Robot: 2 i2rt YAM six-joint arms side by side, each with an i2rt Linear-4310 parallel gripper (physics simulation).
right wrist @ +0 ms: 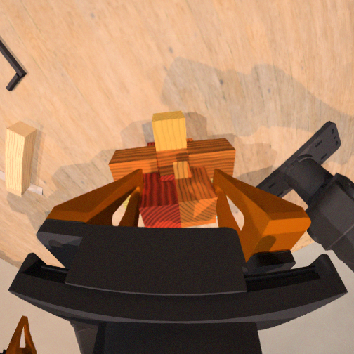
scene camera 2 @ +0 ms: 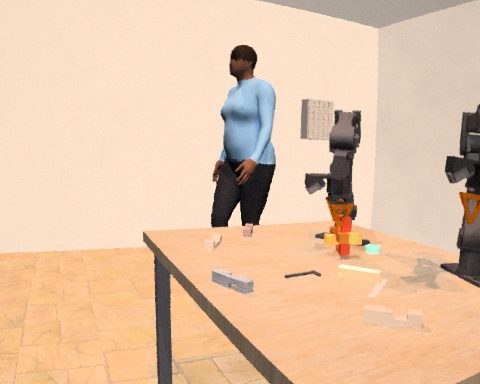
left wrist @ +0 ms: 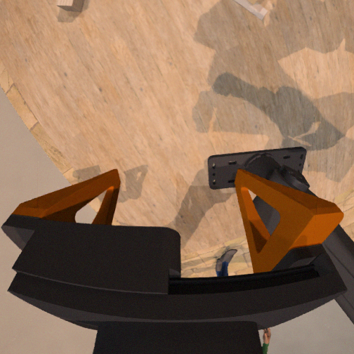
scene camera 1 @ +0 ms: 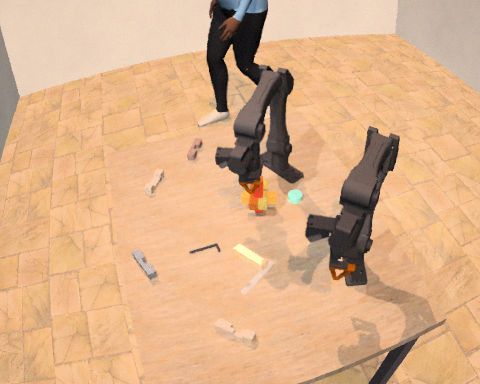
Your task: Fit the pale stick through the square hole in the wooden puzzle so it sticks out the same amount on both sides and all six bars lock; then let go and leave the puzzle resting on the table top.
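Places are measured from the left arm's base along level axes (x right, y back, z down), in millimetres.
Pixels of known places: left gripper, fingertip midpoint: [scene camera 2: 479, 227] [scene camera 1: 336, 265]; right gripper, fingertip midpoint: [scene camera 2: 337, 224] [scene camera 1: 252, 186]; left arm's base, link origin: [scene camera 2: 467, 276] [scene camera 1: 352, 260]; right arm's base, link origin: [scene camera 1: 279, 167].
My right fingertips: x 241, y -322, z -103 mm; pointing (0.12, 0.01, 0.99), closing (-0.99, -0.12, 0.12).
Observation:
For each thing: its top centre in the pictures, then the offset to it from my right fingertips.
- pale stick, top centre: [scene camera 2: 360, 268] [scene camera 1: 249, 254] dx -224, dy -5, dz +73 mm
- white strip, top centre: [scene camera 2: 378, 287] [scene camera 1: 257, 277] dx -293, dy +18, dz +101 mm
- teal disc, top centre: [scene camera 2: 372, 246] [scene camera 1: 295, 194] dx +53, dy +149, dz +84 mm
- black hex key, top centre: [scene camera 2: 303, 273] [scene camera 1: 204, 250] dx -191, dy -147, dz +95 mm
- grey notched bar, top centre: [scene camera 2: 232, 275] [scene camera 1: 143, 261] dx -261, dy -335, dz +74 mm
The wooden puzzle [scene camera 1: 259, 200] [scene camera 2: 343, 239] [right wrist: 160, 192], of red, orange and yellow bars, is upright at the table's back, its red bar's lower end at or just above the top; contact is unclear. My right gripper [scene camera 1: 252, 191] [scene camera 2: 342, 221] [right wrist: 177, 175] points down and is shut on its upper red and orange bars. The square hole cannot be made out. The pale stick [scene camera 1: 250, 255] [scene camera 2: 359, 273] [right wrist: 20, 160] lies flat on the table, apart from the puzzle. My left gripper [scene camera 1: 337, 276] [scene camera 2: 471, 220] [left wrist: 177, 175] is open and empty, above the table at the right of scene camera 1.
A white strip [scene camera 1: 258, 277] [scene camera 2: 377, 288] lies by the stick. A teal disc [scene camera 1: 295, 196] [scene camera 2: 372, 248] is right of the puzzle. A black hex key [scene camera 1: 205, 249] [scene camera 2: 302, 274], a grey notched bar [scene camera 1: 144, 264] and several other notched blocks lie around. A person [scene camera 2: 250, 120] stands behind the table.

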